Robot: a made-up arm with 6 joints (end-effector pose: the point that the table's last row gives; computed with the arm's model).
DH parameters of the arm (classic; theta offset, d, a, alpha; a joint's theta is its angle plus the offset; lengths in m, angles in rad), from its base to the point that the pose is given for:
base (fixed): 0.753 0 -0.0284 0
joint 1: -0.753 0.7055 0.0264 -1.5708
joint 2: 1.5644 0 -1.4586 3.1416
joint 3: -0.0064 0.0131 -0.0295 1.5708
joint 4: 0 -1.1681 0.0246 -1.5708
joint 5: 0 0.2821 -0.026 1.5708
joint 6: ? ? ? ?
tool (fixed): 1.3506 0.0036 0 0
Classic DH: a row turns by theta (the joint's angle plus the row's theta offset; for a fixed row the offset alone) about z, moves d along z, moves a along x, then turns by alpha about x.
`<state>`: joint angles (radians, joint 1 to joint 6).
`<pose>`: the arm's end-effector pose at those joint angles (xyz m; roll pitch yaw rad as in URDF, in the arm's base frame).
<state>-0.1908 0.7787 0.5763 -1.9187 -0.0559 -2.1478</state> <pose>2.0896 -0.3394 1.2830 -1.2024 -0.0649 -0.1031</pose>
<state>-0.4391 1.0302 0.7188 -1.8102 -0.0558 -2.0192</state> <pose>2.0853 -0.9468 0.8720 -1.4186 0.0633 -0.2928</pose>
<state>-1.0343 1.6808 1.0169 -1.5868 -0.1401 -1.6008</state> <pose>1.1125 -1.9446 -0.3648 -1.8626 0.4895 -0.6324</pose>
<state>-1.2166 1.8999 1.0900 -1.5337 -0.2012 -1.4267</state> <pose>0.6572 -1.9288 -0.7780 -1.9301 0.6505 -0.6543</pose>
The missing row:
joint 6: 0.5821 0.0087 -0.004 -1.4507
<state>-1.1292 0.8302 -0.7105 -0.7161 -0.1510 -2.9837</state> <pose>0.1929 -0.9956 0.5301 -0.5466 1.3117 -0.1090</pose>
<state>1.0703 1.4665 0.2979 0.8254 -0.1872 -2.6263</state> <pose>1.1925 1.7666 -0.1110 -3.1172 1.4755 1.4163</pose>
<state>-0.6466 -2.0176 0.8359 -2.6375 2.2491 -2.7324</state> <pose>-1.7620 1.6167 0.4612 1.2332 -0.3363 -1.3000</pose>
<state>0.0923 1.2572 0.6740 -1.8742 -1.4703 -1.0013</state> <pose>2.2379 0.2747 0.3053 -2.1429 -0.3196 1.6323</pose>
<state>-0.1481 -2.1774 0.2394 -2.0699 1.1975 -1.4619</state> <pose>-1.8591 0.4017 0.7810 0.4384 -0.6528 -1.9985</pose>
